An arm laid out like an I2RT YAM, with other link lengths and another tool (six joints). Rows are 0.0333 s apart.
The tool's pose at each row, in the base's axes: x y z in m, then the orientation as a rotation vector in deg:
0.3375, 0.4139, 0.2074, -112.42, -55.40, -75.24
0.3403, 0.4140, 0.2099, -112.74, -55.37, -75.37
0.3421, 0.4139, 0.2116, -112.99, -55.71, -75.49
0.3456, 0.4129, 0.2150, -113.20, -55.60, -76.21
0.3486, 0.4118, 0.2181, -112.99, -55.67, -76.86
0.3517, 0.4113, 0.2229, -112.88, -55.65, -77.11
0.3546, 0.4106, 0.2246, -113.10, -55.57, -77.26
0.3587, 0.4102, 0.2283, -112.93, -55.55, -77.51
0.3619, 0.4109, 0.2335, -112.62, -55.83, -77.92
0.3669, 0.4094, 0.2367, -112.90, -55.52, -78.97
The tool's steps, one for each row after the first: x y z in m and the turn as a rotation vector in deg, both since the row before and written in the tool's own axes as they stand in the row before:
0.0031, 0.0021, 0.0007, -0.30, -0.13, -0.05
0.0020, 0.0014, 0.0003, -0.19, -0.21, -0.30
0.0038, 0.0032, -0.0002, -0.58, 0.20, -0.23
0.0034, 0.0029, -0.0003, -0.23, 0.36, -0.31
0.0051, 0.0026, -0.0004, -0.08, 0.17, -0.09
0.0021, 0.0027, 0.0004, -0.25, -0.05, -0.02
0.0043, 0.0034, 0.0006, -0.04, 0.21, -0.08
0.0058, 0.0020, 0.0005, 0.01, 0.26, -0.36
0.0038, 0.0048, 0.0005, -0.85, 0.33, -0.24

